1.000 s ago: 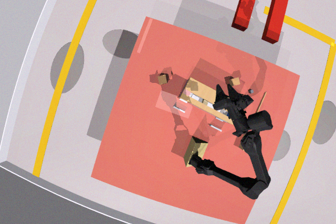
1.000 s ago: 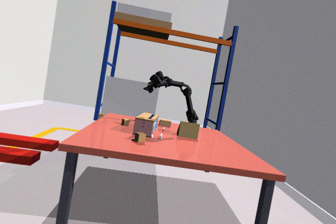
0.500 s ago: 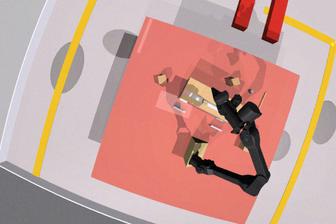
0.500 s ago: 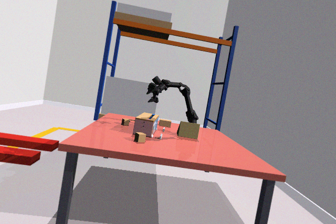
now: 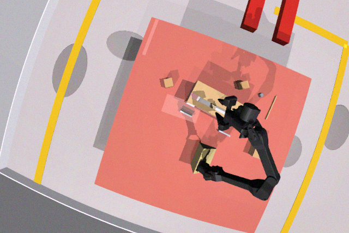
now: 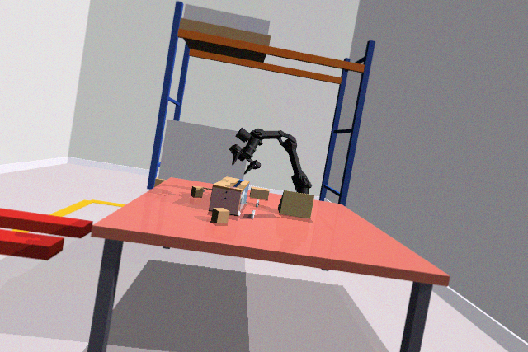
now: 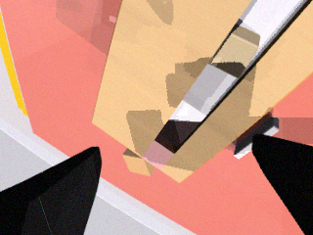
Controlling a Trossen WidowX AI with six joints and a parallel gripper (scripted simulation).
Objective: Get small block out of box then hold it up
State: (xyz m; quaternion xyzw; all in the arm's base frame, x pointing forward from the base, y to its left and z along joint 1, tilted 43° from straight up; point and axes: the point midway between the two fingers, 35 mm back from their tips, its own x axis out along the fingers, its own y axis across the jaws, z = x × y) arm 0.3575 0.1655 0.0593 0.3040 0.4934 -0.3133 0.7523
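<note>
Right now the tan block is 10 mm to the right of my gripper tip and 120 mm below it. From my gripper tip the other things lie so: carton: 130 mm behind, 460 mm to the right, 180 mm below; grey cube: 230 mm ahead, 330 mm to the right, 200 mm below; clear-fronted box: 20 mm behind, 40 mm to the right, 140 mm below.
</note>
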